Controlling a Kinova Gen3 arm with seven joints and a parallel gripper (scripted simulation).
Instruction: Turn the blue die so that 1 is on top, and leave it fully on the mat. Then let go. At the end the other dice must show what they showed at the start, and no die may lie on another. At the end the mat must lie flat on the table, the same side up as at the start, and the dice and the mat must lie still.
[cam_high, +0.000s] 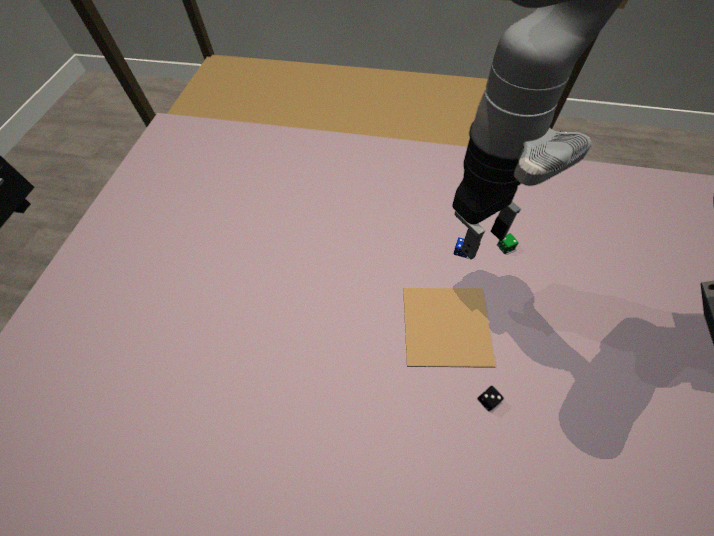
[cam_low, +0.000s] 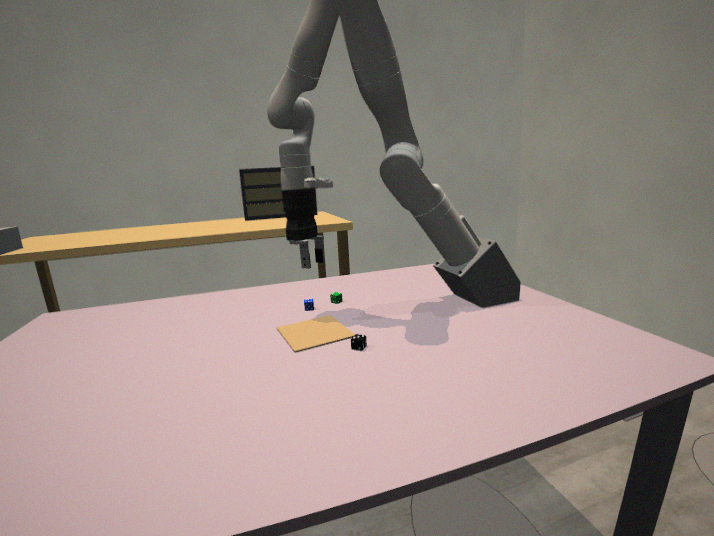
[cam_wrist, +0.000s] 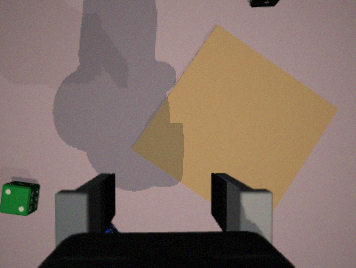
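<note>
The black die is 19 cm to the left of my hand, 14 cm below it and 3 cm behind it. From my hand the other things lie so: blue die: 14 cm below, 8 cm to the right; then tan mat: 16 cm below, 7 cm to the left, 3 cm ahead; then green die: 14 cm below, 10 cm to the right, 8 cm behind.
</note>
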